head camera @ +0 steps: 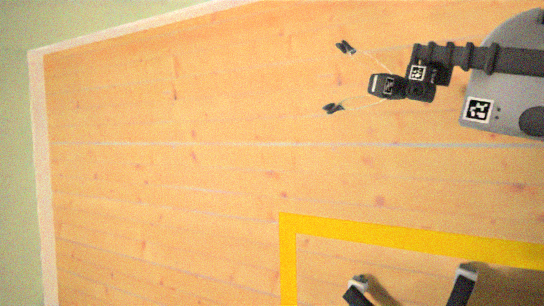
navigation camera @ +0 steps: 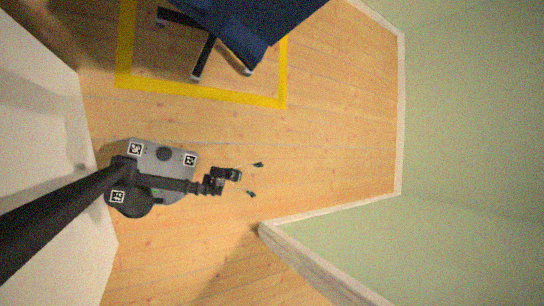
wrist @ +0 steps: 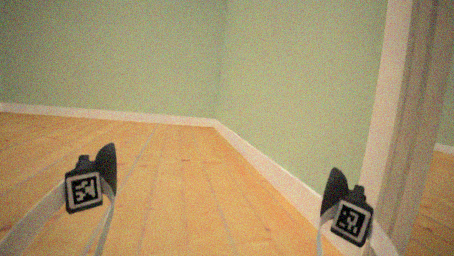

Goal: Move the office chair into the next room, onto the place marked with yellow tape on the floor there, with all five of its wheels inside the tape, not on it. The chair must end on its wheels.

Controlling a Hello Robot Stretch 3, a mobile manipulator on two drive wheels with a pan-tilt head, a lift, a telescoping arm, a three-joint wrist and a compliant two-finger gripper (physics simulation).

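Seen in the pictures: gripper, fingertip midpoint: (head camera: pixel 329 76) (navigation camera: pixel 259 180); robot's base, link origin: (head camera: pixel 535 120) (navigation camera: pixel 163 153).
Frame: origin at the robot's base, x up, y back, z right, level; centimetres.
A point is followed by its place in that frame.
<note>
The office chair (head camera: pixel 462 290) @(x 10.7, y -50.6, z 5.3 cm) (navigation camera: pixel 242 42) @(x 47.0, y -55.7, z 16.5 cm) has a blue seat and back and black legs, and stands upright at the top of the navigation view. Three wheels show there on the floor inside the yellow tape (head camera: pixel 400 239) @(x 0.1, y -46.1, z 26.8 cm) (navigation camera: pixel 200 91) @(x 0.1, y -42.2, z 10.9 cm), apart from it; its other wheels are hidden or out of view. In the head view two leg ends show inside the tape corner. My gripper (head camera: pixel 339 77) @(x 28.0, y 2.5, z 51.0 cm) (navigation camera: pixel 254 179) @(x 28.0, y 2.5, z 51.0 cm) (wrist: pixel 221 175) @(x 28.0, y 2.5, z 51.0 cm) is open, with nothing between its fingers. It is outside the tape, apart from the chair, and points away alongside it. The chair does not show in the wrist view.
Green walls (navigation camera: pixel 465 125) @(x 72.4, y -93.1, z 252.1 cm) (wrist: pixel 300 90) with a pale baseboard (head camera: pixel 40 175) @(x 6.5, y -86.4, z 252.3 cm) stand ahead. A wall end or door frame (navigation camera: pixel 300 260) @(x 49.1, y 39.8, z 74.8 cm) (wrist: pixel 415 100) is at the gripper's right. A white wall (navigation camera: pixel 40 115) @(x 45.1, y -4.9, z -38.2 cm) stands close behind my base (navigation camera: pixel 172 167) @(x 16.0, y 5.5, z 5.4 cm).
</note>
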